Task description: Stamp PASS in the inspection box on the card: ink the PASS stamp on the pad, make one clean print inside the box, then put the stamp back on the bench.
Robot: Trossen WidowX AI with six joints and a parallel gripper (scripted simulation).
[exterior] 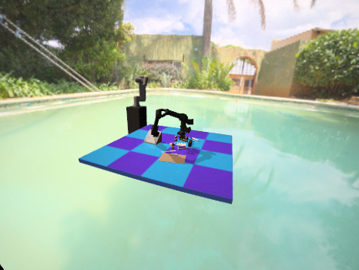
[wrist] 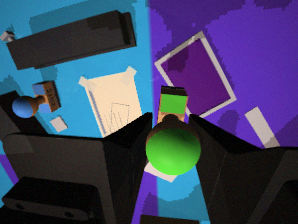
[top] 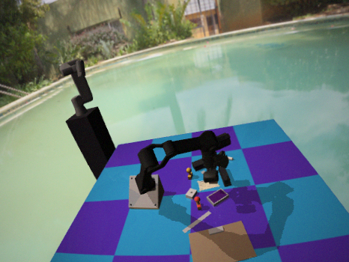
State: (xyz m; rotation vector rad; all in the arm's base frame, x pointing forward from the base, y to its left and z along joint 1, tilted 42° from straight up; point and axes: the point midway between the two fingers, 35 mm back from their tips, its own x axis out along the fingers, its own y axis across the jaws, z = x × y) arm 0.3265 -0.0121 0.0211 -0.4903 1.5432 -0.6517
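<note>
The cream card lies 100 mm below my gripper tip, 70 mm to the left of it and 30 mm behind it. Round my gripper tip: red-knobbed stamp (90 mm behind, 80 mm below, 70 mm to the right); then green-knobbed stamp (right at my gripper tip); then ink pad (90 mm below, 30 mm to the right, 10 mm ahead).
</note>
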